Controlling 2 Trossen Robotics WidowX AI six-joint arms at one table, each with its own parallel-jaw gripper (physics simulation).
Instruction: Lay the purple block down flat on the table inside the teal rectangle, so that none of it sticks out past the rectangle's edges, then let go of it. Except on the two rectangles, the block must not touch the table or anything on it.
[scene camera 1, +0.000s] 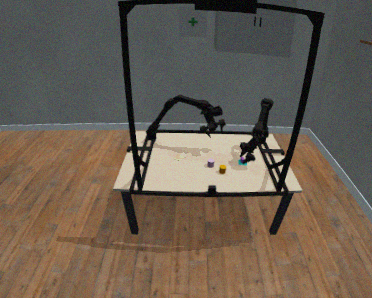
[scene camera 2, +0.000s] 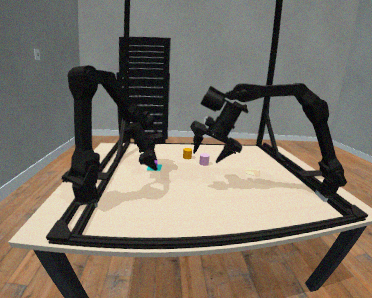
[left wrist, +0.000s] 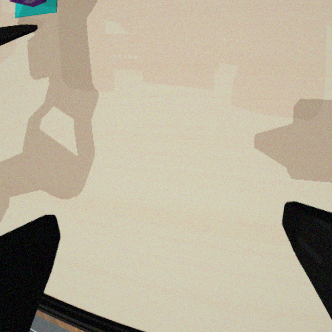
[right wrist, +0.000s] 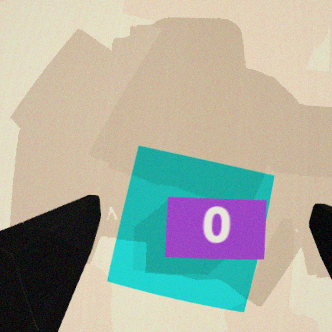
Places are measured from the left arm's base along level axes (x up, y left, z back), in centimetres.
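Pixels of known places: left gripper, between the fingertips: (scene camera 1: 216, 135) (scene camera 2: 205, 158) (left wrist: 172, 220); right gripper, between the fingertips: (scene camera 1: 241, 160) (scene camera 2: 156, 165) (right wrist: 208, 211); left arm's base, origin of its link: (scene camera 1: 151, 138) (scene camera 2: 326, 193); right arm's base, origin of its link: (scene camera 1: 261, 142) (scene camera 2: 86, 198).
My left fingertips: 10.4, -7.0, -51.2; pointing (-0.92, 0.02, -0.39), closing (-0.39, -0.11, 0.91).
Note:
Ahead of a thing's pixels: the offset from my left fingertips to its top centre, as dx, dy, dz. "*": to the spot under its first point. Level surfaces: height alone.
The purple block @[-9.1, -13.8, -19.7] (scene camera 1: 243, 159) (scene camera 2: 156, 162) (left wrist: 29, 2) (right wrist: 185, 230) is over the teal rectangle (scene camera 1: 243, 163) (scene camera 2: 150, 168) (left wrist: 42, 9) (right wrist: 125, 260), its "0" face up. In the right wrist view it is toward the rectangle's right side; its lower right corner shows past the rectangle's slanted right edge. Its sides are hidden there, so I cannot tell whether its base sticks out. My right gripper (scene camera 1: 245, 155) (right wrist: 208, 211) is open, its fingers apart on either side of the block. My left gripper (scene camera 1: 215, 132) (scene camera 2: 206, 157) (left wrist: 172, 220) is open and empty, high above the table.
A lilac cylinder @[-7.8, -20.9, +2.9] (scene camera 1: 210, 163) (scene camera 2: 204, 159) and an orange cylinder @[-7.8, -27.1, -5.2] (scene camera 1: 222, 169) (scene camera 2: 187, 153) stand near each other on the table @[dx -12.3] (scene camera 2: 210, 215). A pale yellow rectangle @[* -12.2, -13.9, +24.8] (scene camera 1: 180, 157) (scene camera 2: 253, 172) lies left of them in scene camera 1. A black frame edges the table.

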